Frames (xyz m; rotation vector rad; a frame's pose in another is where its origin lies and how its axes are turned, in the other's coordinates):
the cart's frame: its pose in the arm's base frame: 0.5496 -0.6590 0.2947 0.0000 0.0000 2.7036
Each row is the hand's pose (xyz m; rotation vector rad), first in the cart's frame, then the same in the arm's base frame.
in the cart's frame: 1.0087 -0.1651 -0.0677 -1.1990 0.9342 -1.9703
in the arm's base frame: -0.2939 -0.0817 0.2270 -0.9566 -0.7893 0.3220
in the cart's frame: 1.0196 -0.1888 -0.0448 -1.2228 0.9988 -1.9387
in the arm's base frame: -0.2937 -0.0556 0.2499 -1.0150 -0.7990 0.3186
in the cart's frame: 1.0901 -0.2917 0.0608 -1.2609 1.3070 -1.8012
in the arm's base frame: -0.3139 0.0675 0.3555 -1.2822 -0.7834 0.2969
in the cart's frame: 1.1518 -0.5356 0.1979 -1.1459 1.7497 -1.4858
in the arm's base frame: -0.2663 0.3145 0.4926 -1.6928 -0.6388 0.3625
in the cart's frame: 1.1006 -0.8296 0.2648 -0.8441 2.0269 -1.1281
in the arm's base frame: -0.0953 0.5591 0.5595 -2.0055 -0.3558 0.5547
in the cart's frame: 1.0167 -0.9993 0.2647 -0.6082 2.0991 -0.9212
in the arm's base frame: 0.0527 0.6772 0.5594 -2.1238 -0.1340 0.7185
